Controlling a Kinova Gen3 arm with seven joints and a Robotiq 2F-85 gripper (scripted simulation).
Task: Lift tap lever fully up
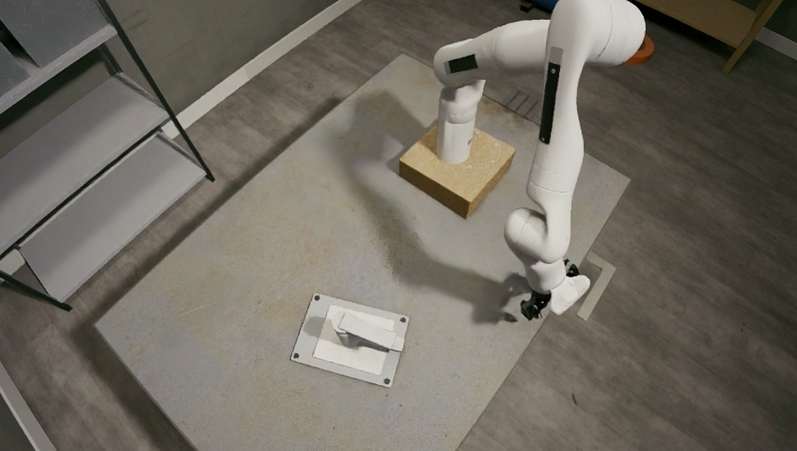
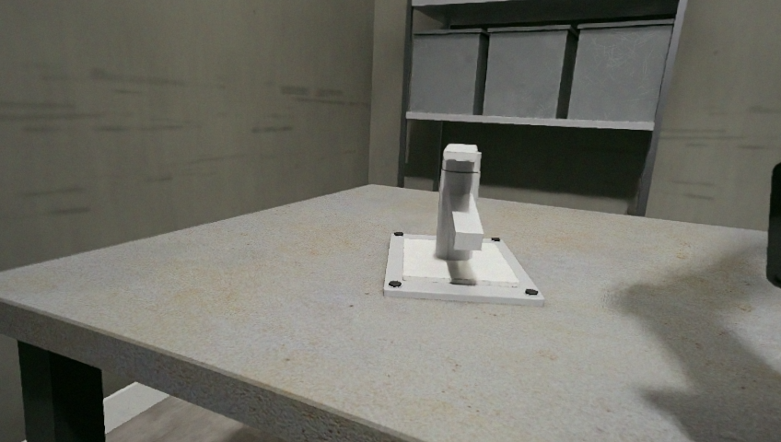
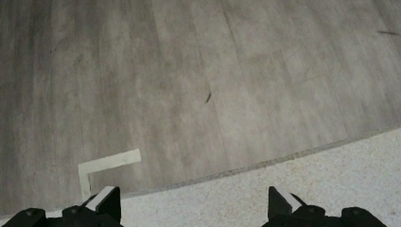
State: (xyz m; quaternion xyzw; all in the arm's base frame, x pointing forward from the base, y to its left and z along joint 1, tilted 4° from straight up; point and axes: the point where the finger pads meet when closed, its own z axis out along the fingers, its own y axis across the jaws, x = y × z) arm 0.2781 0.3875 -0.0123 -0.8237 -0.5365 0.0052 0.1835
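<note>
Now: the lever 27 cm ahead of my hand, 31 cm to the right of it and 5 cm above it. Also, from my hand: white tap (27 cm ahead, 33 cm to the right).
</note>
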